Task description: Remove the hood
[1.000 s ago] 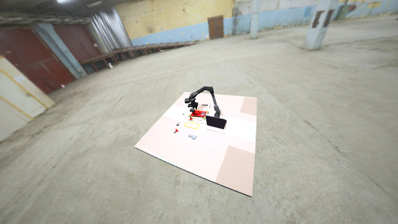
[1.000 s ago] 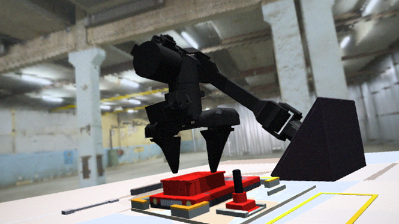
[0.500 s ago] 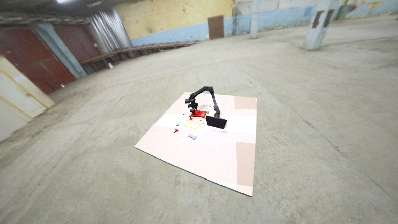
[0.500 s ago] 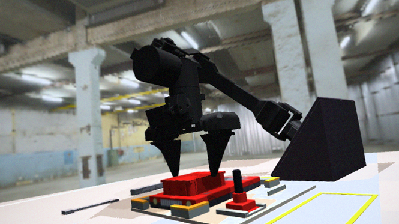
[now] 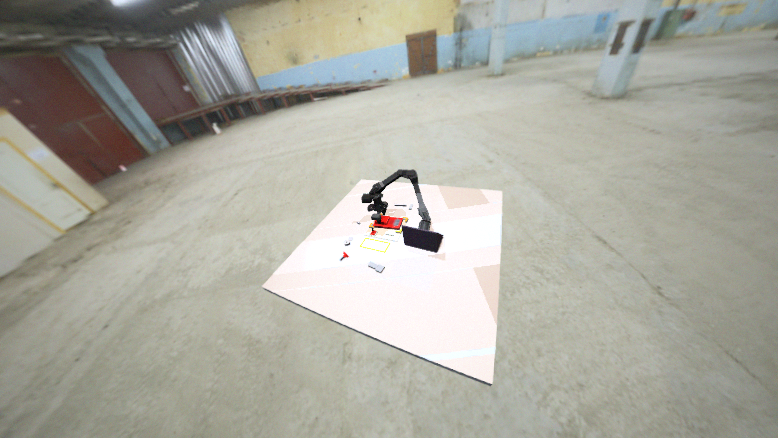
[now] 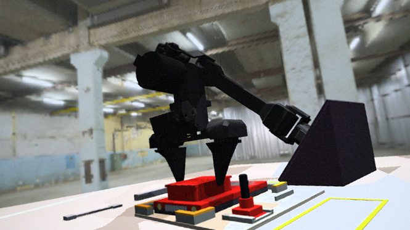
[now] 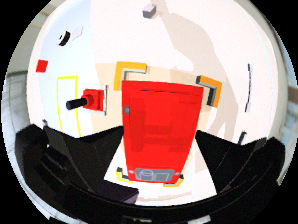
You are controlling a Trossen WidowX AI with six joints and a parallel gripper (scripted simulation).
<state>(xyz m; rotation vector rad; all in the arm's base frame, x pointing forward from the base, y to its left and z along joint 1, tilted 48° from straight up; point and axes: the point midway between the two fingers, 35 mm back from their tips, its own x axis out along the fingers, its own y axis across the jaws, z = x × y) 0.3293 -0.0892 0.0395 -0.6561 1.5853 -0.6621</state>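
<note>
Right now my gripper tip is right at the red hood.
</note>
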